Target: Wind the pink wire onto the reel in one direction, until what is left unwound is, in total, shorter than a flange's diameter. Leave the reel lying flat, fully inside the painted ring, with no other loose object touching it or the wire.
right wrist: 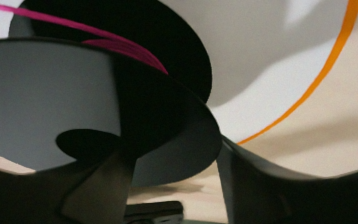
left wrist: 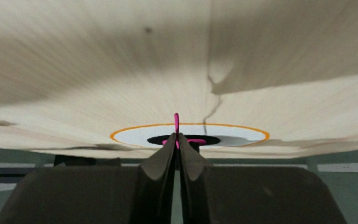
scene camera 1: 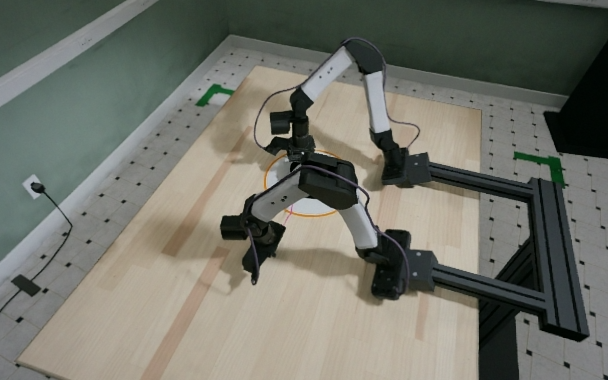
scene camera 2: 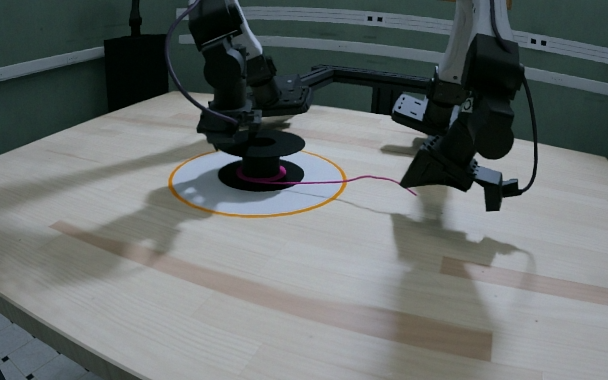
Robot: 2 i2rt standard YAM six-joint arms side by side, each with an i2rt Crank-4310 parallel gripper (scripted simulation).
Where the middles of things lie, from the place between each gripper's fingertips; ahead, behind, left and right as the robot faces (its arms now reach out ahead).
Labels:
Now: right hand 50 mm to the right of the black reel [scene camera 2: 260, 161], 20 mm above it and 10 mm past it.
My left gripper [scene camera 2: 401, 186] is now 6 cm past the black reel, 27 cm to the left of it and 1 cm above it.

